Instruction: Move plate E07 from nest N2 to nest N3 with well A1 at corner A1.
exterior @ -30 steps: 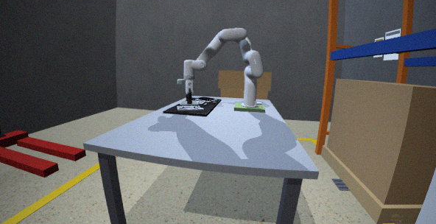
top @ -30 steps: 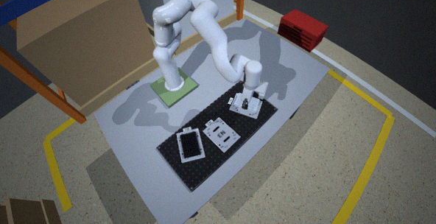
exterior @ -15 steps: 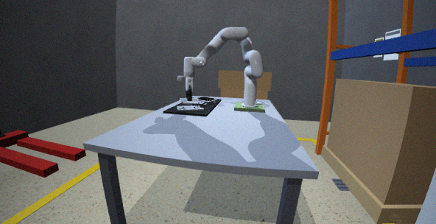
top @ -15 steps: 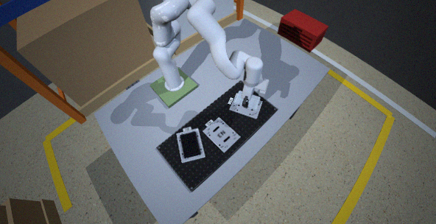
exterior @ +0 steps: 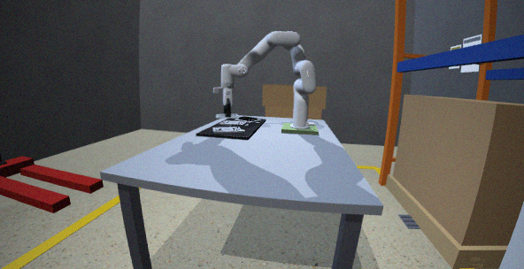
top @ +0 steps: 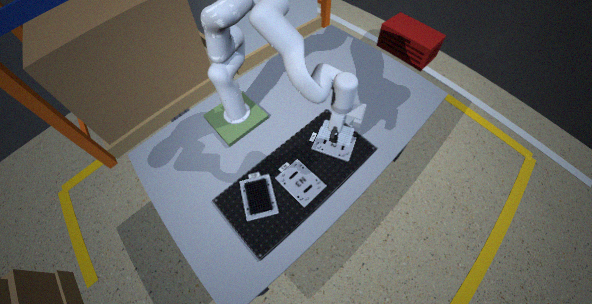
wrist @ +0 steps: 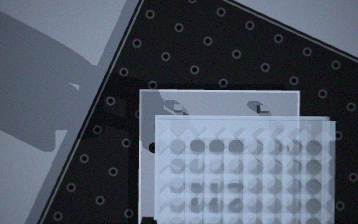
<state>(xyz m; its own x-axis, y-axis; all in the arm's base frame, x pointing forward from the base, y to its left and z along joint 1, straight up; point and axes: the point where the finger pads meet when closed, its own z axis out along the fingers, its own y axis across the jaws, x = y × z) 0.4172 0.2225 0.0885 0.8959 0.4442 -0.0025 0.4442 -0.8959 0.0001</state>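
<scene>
Right now my hand is 22 cm to the left of the nest N3, 9 cm above it and 4 cm short of it. Also, from my hand: nest N2: 9 cm below; then black well plate: 39 cm to the right, 8 cm below, 2 cm behind; then white well plate: 1 cm below.
</scene>
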